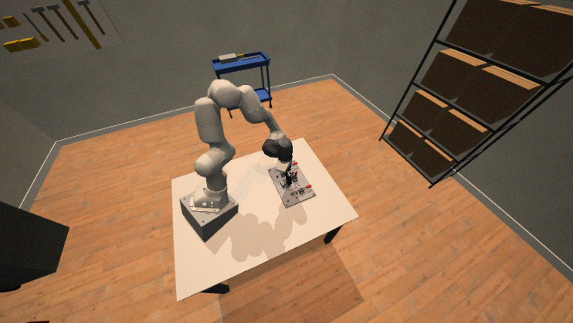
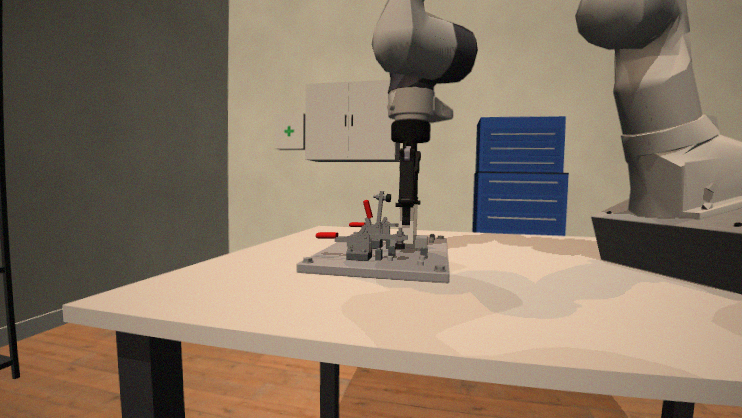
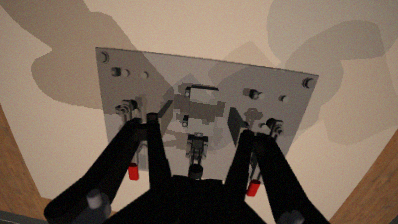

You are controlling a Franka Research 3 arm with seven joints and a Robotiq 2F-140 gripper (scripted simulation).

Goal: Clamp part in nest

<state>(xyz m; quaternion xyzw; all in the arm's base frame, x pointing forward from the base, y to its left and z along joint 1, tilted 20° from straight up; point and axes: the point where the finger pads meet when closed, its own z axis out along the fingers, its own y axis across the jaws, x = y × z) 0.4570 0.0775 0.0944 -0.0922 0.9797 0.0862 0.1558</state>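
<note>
My gripper is now 30 mm above the grey block part. Round my hand: grey fixture plate 50 mm below, 40 mm ahead, 10 mm to the left.
</note>
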